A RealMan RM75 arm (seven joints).
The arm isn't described. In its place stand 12 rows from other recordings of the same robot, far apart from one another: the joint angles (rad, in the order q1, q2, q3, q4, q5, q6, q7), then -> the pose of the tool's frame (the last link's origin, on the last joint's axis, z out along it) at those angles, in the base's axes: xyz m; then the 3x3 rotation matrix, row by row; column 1 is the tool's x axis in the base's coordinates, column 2 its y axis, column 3 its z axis.
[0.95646 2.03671 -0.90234 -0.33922 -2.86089 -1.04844 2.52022] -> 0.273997 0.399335 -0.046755; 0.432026 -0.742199 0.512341; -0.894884 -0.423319 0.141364; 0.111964 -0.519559 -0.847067
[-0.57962 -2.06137 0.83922 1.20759 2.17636 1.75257 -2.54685] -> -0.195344 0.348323 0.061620; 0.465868 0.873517 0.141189; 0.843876 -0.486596 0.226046; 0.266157 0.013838 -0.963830
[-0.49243 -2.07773 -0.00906 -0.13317 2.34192 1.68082 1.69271] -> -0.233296 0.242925 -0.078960; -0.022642 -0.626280 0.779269; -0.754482 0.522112 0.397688; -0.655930 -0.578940 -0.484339
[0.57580 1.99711 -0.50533 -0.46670 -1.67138 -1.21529 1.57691] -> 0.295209 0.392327 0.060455; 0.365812 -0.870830 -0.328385; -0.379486 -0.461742 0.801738; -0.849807 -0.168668 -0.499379
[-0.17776 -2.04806 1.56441 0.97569 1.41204 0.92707 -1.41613] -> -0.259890 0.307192 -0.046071; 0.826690 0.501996 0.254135; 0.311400 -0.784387 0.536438; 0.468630 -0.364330 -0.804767
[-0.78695 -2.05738 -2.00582 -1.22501 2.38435 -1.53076 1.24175] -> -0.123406 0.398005 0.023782; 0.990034 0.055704 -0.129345; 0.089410 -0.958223 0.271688; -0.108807 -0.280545 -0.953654
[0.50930 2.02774 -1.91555 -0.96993 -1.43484 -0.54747 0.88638] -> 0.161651 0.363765 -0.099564; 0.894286 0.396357 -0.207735; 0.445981 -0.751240 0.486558; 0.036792 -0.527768 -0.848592
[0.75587 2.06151 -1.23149 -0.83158 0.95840 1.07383 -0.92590] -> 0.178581 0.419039 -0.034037; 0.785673 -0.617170 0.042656; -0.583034 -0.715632 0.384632; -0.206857 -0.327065 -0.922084
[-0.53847 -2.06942 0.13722 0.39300 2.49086 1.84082 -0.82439] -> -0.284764 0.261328 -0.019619; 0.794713 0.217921 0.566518; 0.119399 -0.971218 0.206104; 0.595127 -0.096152 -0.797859
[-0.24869 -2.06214 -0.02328 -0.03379 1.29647 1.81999 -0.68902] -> -0.352025 0.227190 0.067701; 0.268035 0.916369 0.297364; -0.448784 -0.154362 0.880207; 0.852496 -0.369379 0.369877
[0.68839 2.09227 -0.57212 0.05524 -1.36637 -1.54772 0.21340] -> 0.210122 0.338518 -0.047428; 0.635348 -0.308417 -0.707963; 0.359239 -0.693498 0.624507; -0.683579 -0.651107 -0.329817
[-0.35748 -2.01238 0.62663 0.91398 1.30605 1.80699 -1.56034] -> -0.232683 0.305156 0.144473; 0.446146 0.436174 0.781477; -0.031323 -0.865052 0.500703; 0.894412 -0.247865 -0.372277
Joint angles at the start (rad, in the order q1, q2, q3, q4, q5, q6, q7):
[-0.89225, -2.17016, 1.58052, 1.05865, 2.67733, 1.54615, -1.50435]
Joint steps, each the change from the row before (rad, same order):
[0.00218, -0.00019, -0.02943, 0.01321, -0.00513, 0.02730, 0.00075]
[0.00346, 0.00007, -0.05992, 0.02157, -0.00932, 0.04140, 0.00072]
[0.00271, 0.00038, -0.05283, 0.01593, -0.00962, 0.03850, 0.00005]
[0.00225, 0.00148, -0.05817, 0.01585, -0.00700, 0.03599, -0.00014]
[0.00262, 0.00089, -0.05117, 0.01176, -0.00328, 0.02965, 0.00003]
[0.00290, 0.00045, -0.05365, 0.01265, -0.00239, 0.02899, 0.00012]
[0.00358, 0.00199, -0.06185, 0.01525, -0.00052, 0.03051, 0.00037]
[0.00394, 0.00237, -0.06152, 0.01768, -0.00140, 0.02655, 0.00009]
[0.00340, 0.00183, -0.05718, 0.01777, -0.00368, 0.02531, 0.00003]
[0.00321, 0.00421, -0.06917, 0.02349, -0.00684, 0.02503, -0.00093]
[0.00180, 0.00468, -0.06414, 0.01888, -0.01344, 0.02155, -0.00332]
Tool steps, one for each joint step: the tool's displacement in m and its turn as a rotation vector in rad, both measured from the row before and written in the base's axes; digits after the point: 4 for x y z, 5 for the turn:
[0.0013, -0.0006, 0.0045, -0.00170, -0.01540, 0.02269]
[0.0022, 0.0005, 0.0087, 0.00548, -0.03537, 0.04161]
[0.0011, -0.0001, 0.0077, 0.00167, -0.03071, 0.03937]
[0.0005, 0.0009, 0.0089, 0.00806, -0.03277, 0.03938]
[-0.0006, 0.0007, 0.0077, 0.00817, -0.02711, 0.03492]
[-0.0009, 0.0008, 0.0080, 0.01033, -0.02908, 0.03485]
[-0.0017, 0.0014, 0.0099, 0.01656, -0.03205, 0.03785]
[-0.0017, 0.0016, 0.0103, 0.02159, -0.03423, 0.03429]
[-0.0014, 0.0010, 0.0096, 0.01964, -0.03433, 0.03008]
[-0.0014, 0.0021, 0.0125, 0.03192, -0.04364, 0.03190]
[-0.0010, 0.0016, 0.0113, 0.02926, -0.04658, 0.02970]

